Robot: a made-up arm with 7 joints. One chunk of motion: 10 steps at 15 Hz.
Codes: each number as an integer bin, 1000 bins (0 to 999) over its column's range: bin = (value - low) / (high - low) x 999, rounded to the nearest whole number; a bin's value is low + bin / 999 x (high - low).
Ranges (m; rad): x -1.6..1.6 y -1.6..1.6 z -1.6..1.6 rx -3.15..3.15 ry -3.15..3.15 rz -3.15..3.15
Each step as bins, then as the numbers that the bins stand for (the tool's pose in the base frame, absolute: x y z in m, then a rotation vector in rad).
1 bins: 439 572 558 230 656 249
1 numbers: -0.1938 0.2322 0.1874 -1.6995 0.9869 -1.5797
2 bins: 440 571 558 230 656 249
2 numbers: -0.1906 0.2290 0.1874 -1.6995 0.9869 -1.5797
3 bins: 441 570 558 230 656 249
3 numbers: -0.1874 0.2258 0.1874 -1.6995 0.9869 -1.5797
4 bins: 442 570 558 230 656 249
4 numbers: -0.1842 0.2258 0.1874 -1.6995 0.9869 -1.5797
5 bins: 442 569 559 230 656 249
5 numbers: -0.1842 0.2226 0.1906 -1.6995 0.9869 -1.5797
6 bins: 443 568 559 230 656 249
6 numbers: -0.1810 0.2194 0.1906 -1.6995 0.9869 -1.5797
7 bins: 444 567 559 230 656 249
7 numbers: -0.1778 0.2162 0.1906 -1.6995 0.9869 -1.5797
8 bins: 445 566 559 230 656 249
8 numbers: -0.1746 0.2130 0.1906 -1.6995 0.9869 -1.5797
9 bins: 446 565 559 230 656 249
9 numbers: -0.1714 0.2098 0.1906 -1.6995 0.9869 -1.5797
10 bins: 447 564 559 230 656 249
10 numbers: -0.1682 0.2066 0.1906 -1.6995 0.9869 -1.5797
